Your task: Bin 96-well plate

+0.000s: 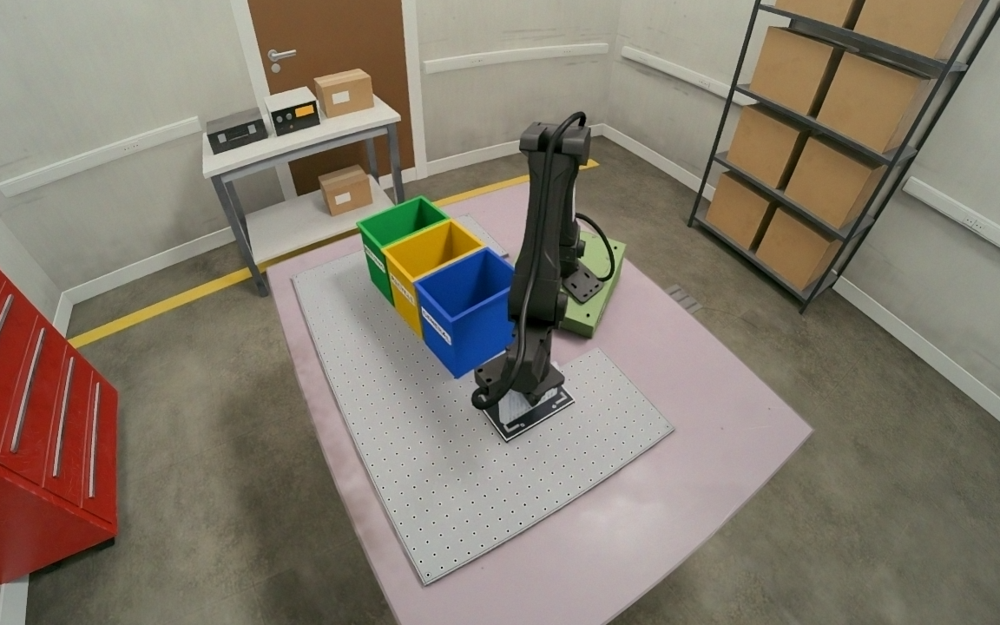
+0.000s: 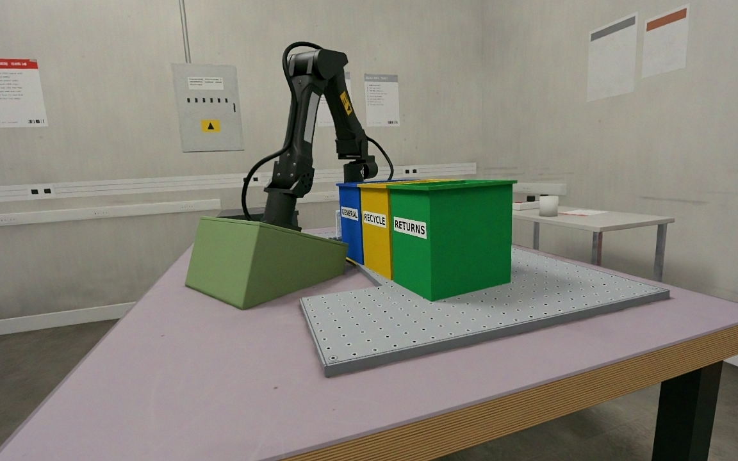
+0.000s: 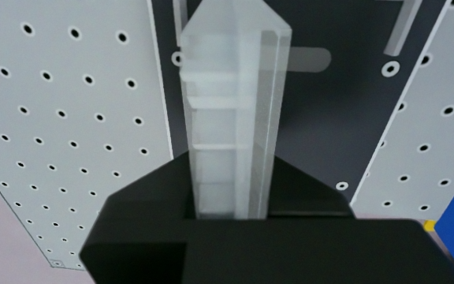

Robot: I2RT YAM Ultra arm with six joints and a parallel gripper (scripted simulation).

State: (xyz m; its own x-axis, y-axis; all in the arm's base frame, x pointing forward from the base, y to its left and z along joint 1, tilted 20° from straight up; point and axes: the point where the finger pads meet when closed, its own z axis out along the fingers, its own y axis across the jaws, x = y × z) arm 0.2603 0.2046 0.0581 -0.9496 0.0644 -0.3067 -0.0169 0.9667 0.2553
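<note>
My hand is 10 mm short of the 96-well plate, 10 mm to the left of it and 20 mm below it. Also, from my hand: yellow recycle bin (10 mm ahead, 340 mm to the right, 60 mm above); plate nest N1 (20 mm to the right, 30 mm below); blue general bin (210 mm to the right, 60 mm above).
</note>
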